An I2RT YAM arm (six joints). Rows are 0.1 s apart.
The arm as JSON. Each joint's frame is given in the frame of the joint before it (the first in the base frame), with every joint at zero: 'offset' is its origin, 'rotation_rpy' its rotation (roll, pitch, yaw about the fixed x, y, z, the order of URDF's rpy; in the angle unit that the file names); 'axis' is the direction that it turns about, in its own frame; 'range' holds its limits. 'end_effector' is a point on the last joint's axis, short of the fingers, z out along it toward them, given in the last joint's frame.
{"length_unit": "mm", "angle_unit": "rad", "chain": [
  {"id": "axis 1", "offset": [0.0, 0.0, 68.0], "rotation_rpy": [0.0, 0.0, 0.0], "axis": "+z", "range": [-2.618, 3.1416]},
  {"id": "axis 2", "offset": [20.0, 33.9, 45.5], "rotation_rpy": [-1.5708, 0.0, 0.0], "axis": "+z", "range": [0.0, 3.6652]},
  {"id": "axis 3", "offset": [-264.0, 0.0, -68.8], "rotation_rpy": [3.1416, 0.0, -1.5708], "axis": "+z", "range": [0.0, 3.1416]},
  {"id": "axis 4", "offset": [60.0, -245.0, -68.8], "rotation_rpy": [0.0, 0.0, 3.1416], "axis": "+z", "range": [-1.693, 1.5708]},
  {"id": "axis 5", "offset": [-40.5, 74.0, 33.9], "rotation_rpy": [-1.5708, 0.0, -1.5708], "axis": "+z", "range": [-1.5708, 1.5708]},
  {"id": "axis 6", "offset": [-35.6, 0.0, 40.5], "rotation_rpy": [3.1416, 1.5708, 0.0], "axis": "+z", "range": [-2.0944, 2.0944]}
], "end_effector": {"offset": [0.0, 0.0, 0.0], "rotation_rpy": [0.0, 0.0, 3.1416]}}
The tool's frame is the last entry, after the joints.
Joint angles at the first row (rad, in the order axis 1, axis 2, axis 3, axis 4, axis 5, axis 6):
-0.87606, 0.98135, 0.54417, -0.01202, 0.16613, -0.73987
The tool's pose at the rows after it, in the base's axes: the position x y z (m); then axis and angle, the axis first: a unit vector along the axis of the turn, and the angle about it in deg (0 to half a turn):
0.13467 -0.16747 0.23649 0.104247 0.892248 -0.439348 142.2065
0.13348 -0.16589 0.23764 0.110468 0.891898 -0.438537 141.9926
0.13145 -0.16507 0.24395 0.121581 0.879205 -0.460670 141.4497
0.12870 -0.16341 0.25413 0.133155 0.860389 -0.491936 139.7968
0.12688 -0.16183 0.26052 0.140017 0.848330 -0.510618 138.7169
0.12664 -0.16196 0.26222 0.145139 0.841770 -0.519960 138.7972
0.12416 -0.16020 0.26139 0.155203 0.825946 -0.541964 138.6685
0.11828 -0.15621 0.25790 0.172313 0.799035 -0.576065 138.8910
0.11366 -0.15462 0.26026 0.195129 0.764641 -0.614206 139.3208
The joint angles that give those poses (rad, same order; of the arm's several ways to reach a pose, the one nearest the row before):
-0.87071, 0.96154, 0.54418, -0.04824, 0.13829, -0.72346
-0.86957, 0.95005, 0.54418, -0.05934, 0.14210, -0.71088
-0.86920, 0.92833, 0.54416, -0.03831, 0.17337, -0.70669
-0.86921, 0.89553, 0.54418, 0.00020, 0.20273, -0.70402
-0.86804, 0.87418, 0.54419, 0.02309, 0.22031, -0.70249
-0.86612, 0.87185, 0.54340, 0.03757, 0.23940, -0.70324
-0.86347, 0.85358, 0.51634, 0.08871, 0.27676, -0.70783
-0.86235, 0.81617, 0.46331, 0.16995, 0.33854, -0.72004
-0.86234, 0.79406, 0.43281, 0.25730, 0.41332, -0.73606

